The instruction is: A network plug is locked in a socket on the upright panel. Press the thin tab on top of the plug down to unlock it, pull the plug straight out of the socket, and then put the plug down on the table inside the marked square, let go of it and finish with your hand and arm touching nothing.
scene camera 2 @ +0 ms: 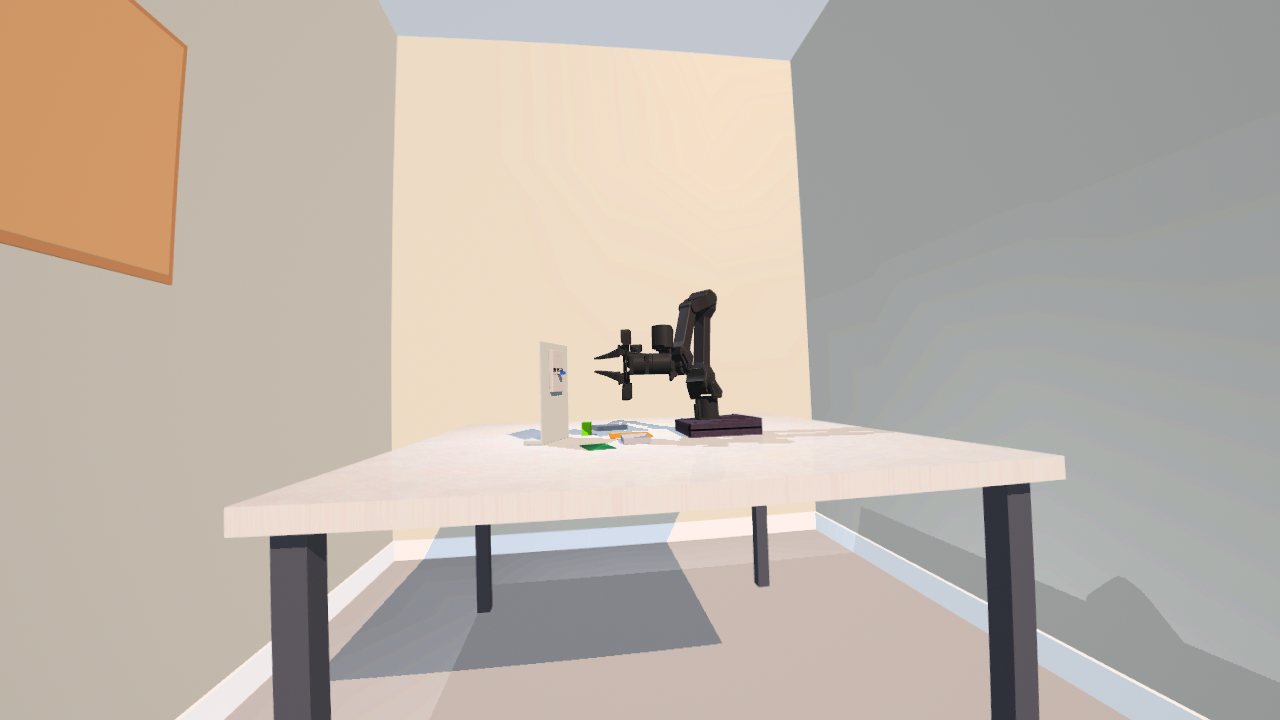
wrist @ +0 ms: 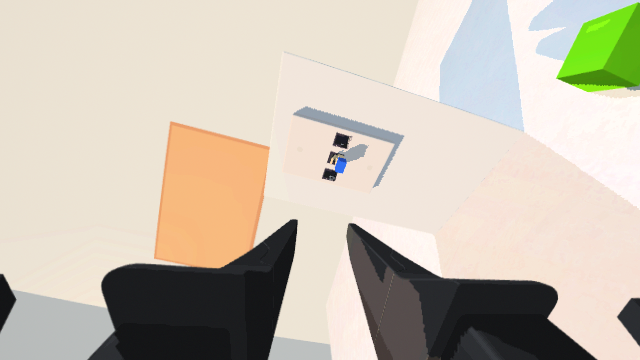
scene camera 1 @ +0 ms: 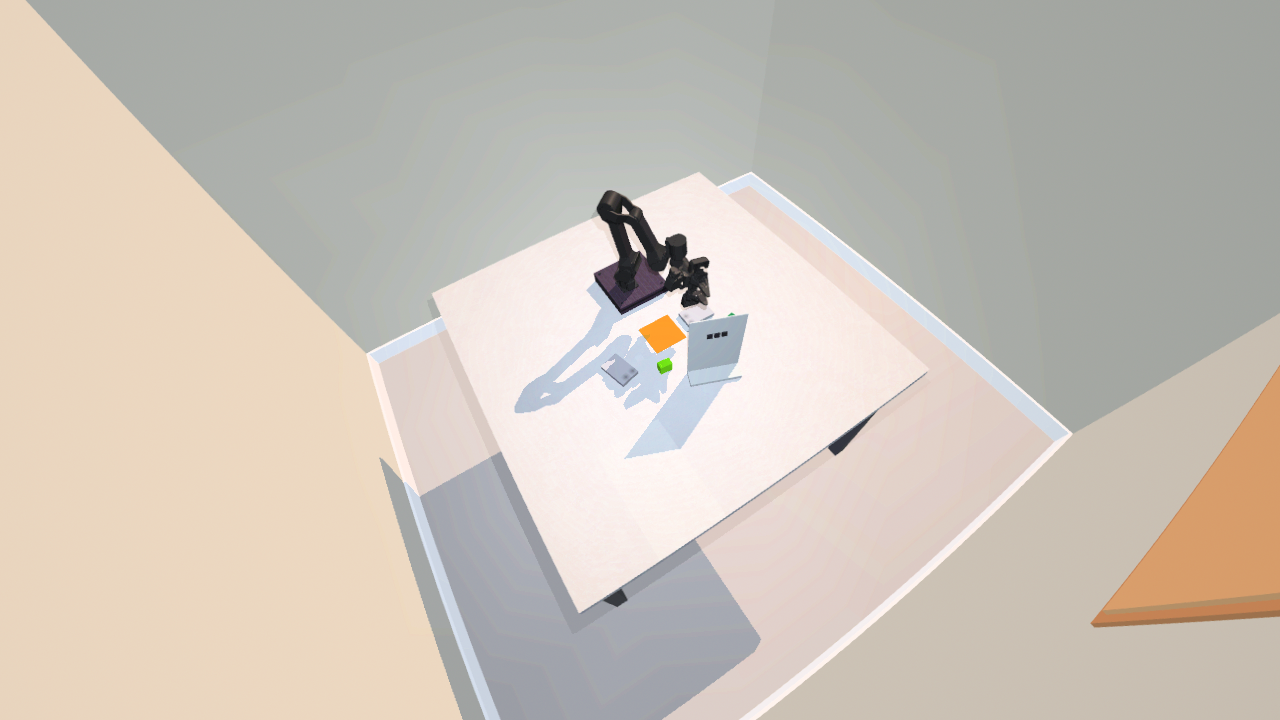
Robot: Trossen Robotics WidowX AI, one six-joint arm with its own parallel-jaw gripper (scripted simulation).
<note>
In view: the gripper (scene camera 1: 707, 301), a grey panel (scene camera 1: 714, 345) and an orange square (scene camera 1: 662, 333).
The gripper is seen too in scene camera 2 (scene camera 2: 594, 365) and in the wrist view (wrist: 322, 227). The grey panel shows as well in scene camera 2 (scene camera 2: 554, 426).
</note>
